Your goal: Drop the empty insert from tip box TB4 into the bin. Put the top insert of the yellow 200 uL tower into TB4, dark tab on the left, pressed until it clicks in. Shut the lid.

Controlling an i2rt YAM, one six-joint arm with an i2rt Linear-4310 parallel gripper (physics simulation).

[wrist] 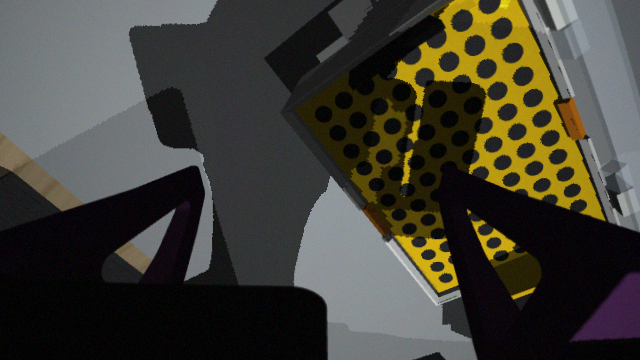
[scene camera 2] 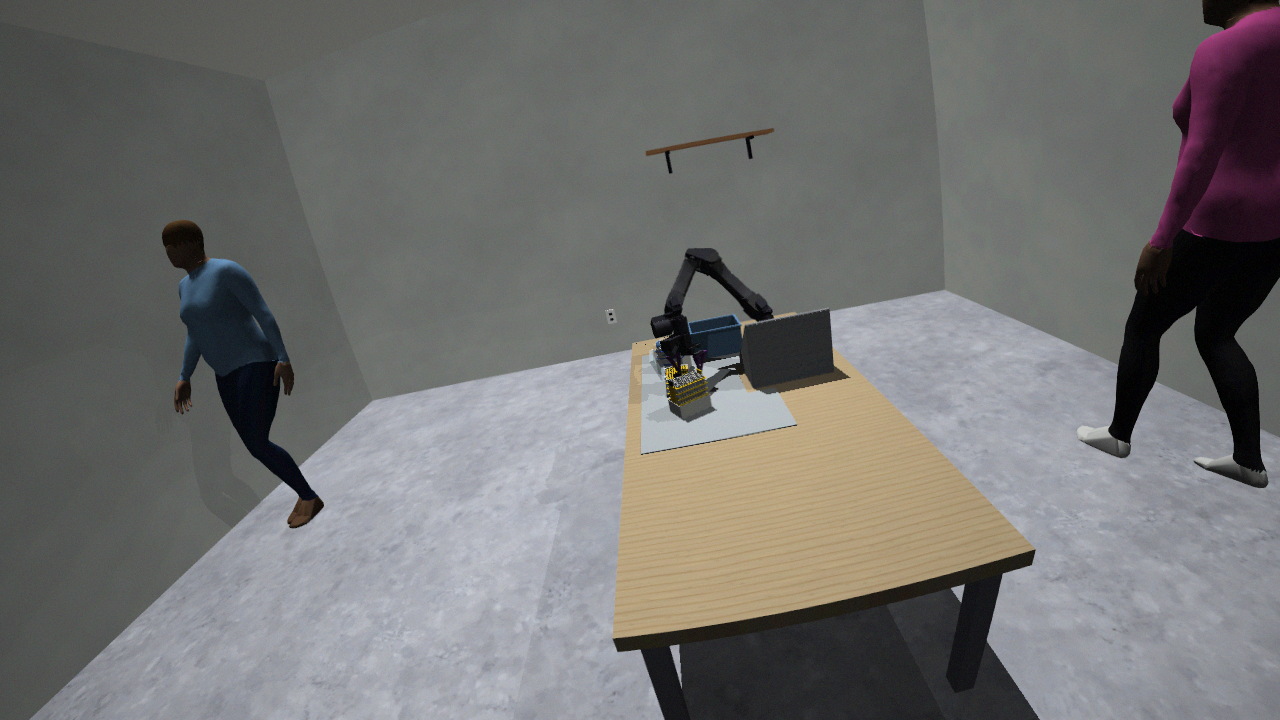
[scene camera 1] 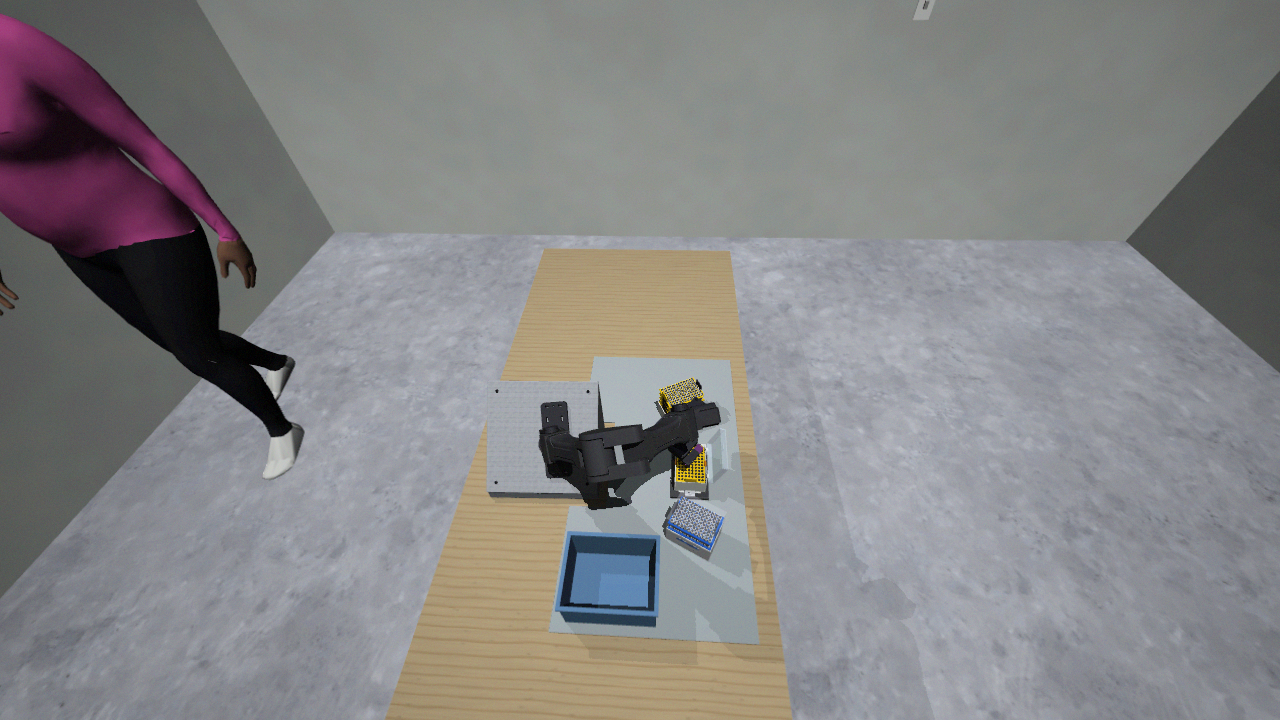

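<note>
TB4's empty yellow insert (scene camera 1: 690,471) (wrist: 525,150), full of dark holes, sits in the grey tip box. Orange pieces show on two of its sides in the wrist view. The box's clear lid (scene camera 1: 724,448) stands open on the right. My gripper (wrist: 321,179) is open with nothing between its fingers. It is above the box's left side, and its right finger overlaps the insert in the wrist view. The yellow tower (scene camera 1: 681,394) (scene camera 2: 688,391) stands behind the box, partly hidden by the arm in scene camera 1. The blue bin (scene camera 1: 610,577) (scene camera 2: 714,337) stands at the front left.
A blue-rimmed tip rack (scene camera 1: 694,524) stands in front of TB4. A grey perforated plate (scene camera 1: 523,438) (scene camera 2: 787,347) is on the left under the arm's base side. A pale mat (scene camera 1: 707,613) (scene camera 2: 733,434) lies on the wooden table (scene camera 1: 635,295) (scene camera 2: 787,519). Two people stand beyond the table.
</note>
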